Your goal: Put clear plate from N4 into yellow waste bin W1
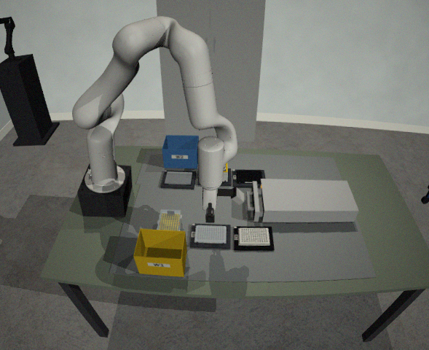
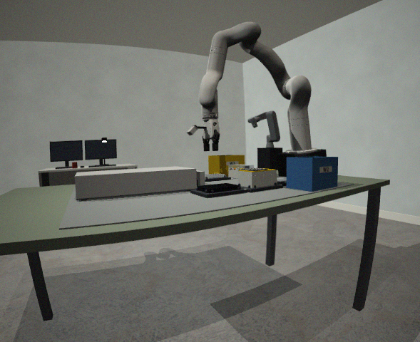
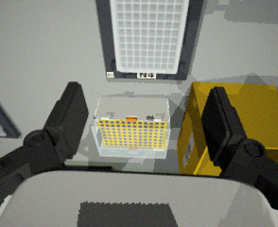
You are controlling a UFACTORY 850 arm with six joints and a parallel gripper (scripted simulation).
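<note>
My gripper is now 150 mm above the dark nest N4. The rest, counted from my hand: drawer (320 mm ahead, 170 mm to the left, 130 mm below); then white plate (180 mm ahead, 10 mm to the right, 140 mm below); then N4 label (70 mm behind, 140 mm below).
</note>
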